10 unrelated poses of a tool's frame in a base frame.
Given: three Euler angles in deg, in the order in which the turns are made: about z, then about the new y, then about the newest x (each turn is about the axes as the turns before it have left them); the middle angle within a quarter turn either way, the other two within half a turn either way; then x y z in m.
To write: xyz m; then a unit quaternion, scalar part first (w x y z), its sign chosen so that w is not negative. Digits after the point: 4 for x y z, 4 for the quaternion.
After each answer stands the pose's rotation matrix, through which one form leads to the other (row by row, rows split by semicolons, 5 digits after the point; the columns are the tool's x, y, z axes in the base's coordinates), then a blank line. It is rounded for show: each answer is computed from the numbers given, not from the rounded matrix.
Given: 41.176 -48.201 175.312 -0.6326 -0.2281 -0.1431
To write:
-0.6326 -0.2281 -0.1431 0.1085 -0.8597 -0.3051 -0.3951
0.50168 0.61031 0.61305; 0.43882 -0.79029 0.42765; 0.74549 0.05447 -0.66429

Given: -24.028 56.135 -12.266 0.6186 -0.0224 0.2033
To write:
0.6186 -0.0224 0.2033 0.8686 0.0052 0.4772 -0.1335
0.50895 0.23677 0.82759; -0.22690 0.96433 -0.13635; -0.83035 -0.11839 0.54452

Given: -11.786 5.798 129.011 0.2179 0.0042 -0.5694
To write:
0.2179 0.0042 -0.5694 0.4229 0.8989 -0.0709 -0.0895
0.97391 -0.05173 -0.22096; -0.20321 -0.63223 -0.74765; -0.10102 0.77305 -0.62625

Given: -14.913 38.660 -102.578 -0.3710 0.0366 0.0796
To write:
-0.3710 0.0366 0.0796 0.6187 -0.7032 0.3008 0.1795
0.75457 -0.64521 0.11972; -0.20096 -0.05352 0.97814; -0.62470 -0.76213 -0.17005

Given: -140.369 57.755 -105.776 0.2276 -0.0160 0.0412
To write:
0.2276 -0.0160 0.0412 0.5414 0.0374 0.7557 -0.3665
-0.41092 0.45344 0.79091; -0.34031 0.72854 -0.59449; -0.84577 -0.51344 -0.14506

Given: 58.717 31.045 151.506 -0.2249 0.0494 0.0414
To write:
-0.2249 0.0494 0.0414 0.3338 0.7817 0.5153 -0.1098
0.44489 0.87885 0.17235; 0.73220 -0.24611 -0.63507; -0.51571 0.40873 -0.75298

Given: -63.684 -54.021 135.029 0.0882 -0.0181 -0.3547
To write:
0.0882 -0.0181 -0.3547 0.5108 0.6077 -0.5819 0.1767
0.26045 -0.88769 -0.37970; -0.52660 0.19902 -0.82649; 0.80923 0.41521 -0.41563

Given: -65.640 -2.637 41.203 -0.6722 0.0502 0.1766
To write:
-0.6722 0.0502 0.1766 0.7908 0.2839 -0.2088 -0.5004
0.41203 0.67290 -0.61436; -0.91001 0.33794 -0.24017; 0.04601 0.65803 0.75158

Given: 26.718 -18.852 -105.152 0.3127 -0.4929 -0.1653
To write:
0.3127 -0.4929 -0.1653 0.6133 -0.7392 -0.2778 0.0120
0.84531 0.39611 -0.35853; 0.42548 -0.09325 0.90015; 0.32312 -0.91346 -0.24736

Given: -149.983 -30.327 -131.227 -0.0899 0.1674 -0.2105
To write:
-0.0899 0.1674 -0.2105 0.1269 0.3320 -0.8211 0.4466
-0.74739 -0.65852 0.08810; -0.43180 0.38067 -0.81770; 0.50493 -0.64918 -0.56886

